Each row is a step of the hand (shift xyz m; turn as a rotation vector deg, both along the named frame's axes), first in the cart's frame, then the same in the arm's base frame.
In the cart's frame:
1: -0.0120 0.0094 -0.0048 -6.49 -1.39 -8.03
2: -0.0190 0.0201 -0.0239 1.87 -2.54 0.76
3: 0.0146 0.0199 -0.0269 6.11 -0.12 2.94
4: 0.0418 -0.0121 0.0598 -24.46 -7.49 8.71
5: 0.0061 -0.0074 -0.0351 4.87 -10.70 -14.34
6: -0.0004 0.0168 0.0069 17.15 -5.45 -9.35
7: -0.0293 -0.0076 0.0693 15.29 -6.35 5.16
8: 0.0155 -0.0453 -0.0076 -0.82 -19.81 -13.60
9: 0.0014 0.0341 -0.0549 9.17 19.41 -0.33
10: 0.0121 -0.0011 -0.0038 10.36 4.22 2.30
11: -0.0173 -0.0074 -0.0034 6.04 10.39 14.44
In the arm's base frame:
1: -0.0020 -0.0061 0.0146 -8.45 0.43 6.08
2: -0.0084 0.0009 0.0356 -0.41 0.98 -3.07
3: 0.0064 0.0282 0.0223 4.50 2.67 -4.31
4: 0.0443 -0.0075 -0.0587 -12.50 -23.95 0.63
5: -0.0209 0.0279 0.0105 -12.63 13.38 -2.32
6: 0.0150 -0.0053 0.0087 -0.31 19.21 -6.51
7: 0.0175 -0.0674 -0.0294 5.93 8.29 -14.03
8: -0.0275 0.0179 -0.0357 -21.28 8.85 -6.85
9: -0.0054 0.0363 0.0533 17.65 6.61 10.28
10: 0.0032 0.0116 -0.0041 9.23 6.18 -2.67
11: -0.0154 -0.0106 0.0040 17.84 -5.22 -2.73

